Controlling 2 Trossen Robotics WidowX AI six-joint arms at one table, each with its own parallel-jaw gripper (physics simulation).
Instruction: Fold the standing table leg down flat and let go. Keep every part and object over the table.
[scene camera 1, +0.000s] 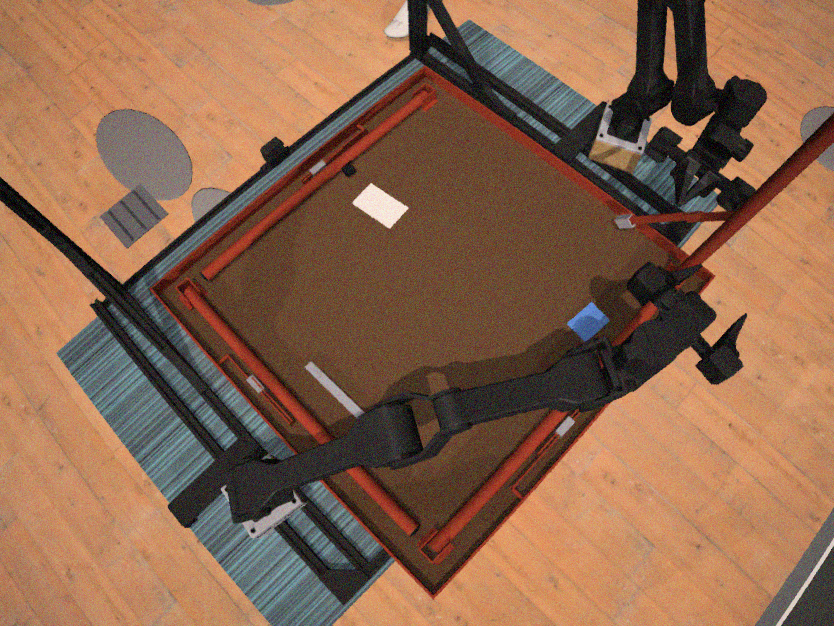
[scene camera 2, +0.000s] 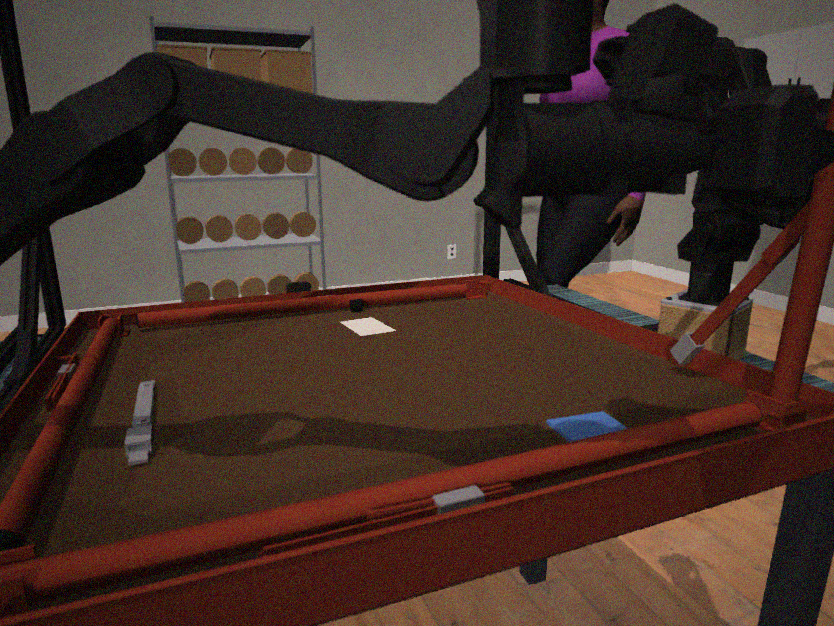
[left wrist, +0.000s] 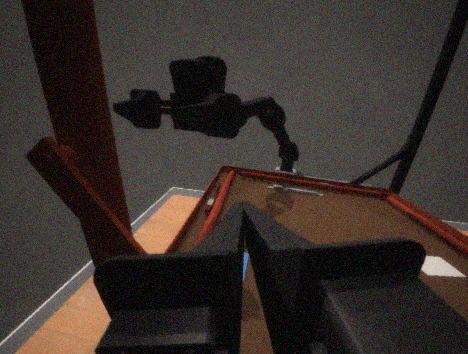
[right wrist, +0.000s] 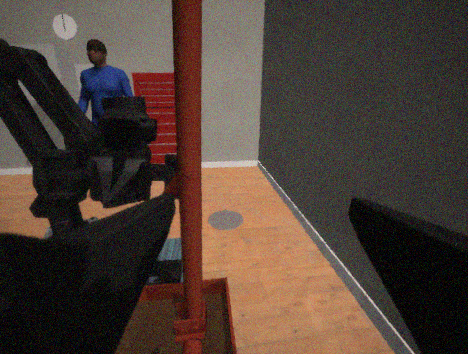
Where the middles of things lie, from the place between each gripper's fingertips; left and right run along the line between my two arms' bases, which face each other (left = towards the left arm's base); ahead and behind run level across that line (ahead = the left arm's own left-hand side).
Now: right hand 260 mm above the blue square (scene camera 2: 572, 428), 120 mm past it and 50 mm to the left of it. Also, from my right hand: white card (scene camera 1: 375, 202): 580 mm behind, 280 mm below, 130 mm to the right; grey bar (scene camera 2: 139, 442): 450 mm to the right, 330 mm behind, 260 mm below.
Right now the blue square is 160 mm to the right of my left hand and 210 mm below it. Also, from my left hand: white card: 460 mm behind, 240 mm to the right, 230 mm below; then grey bar: 200 mm behind, 560 mm to the right, 210 mm below.
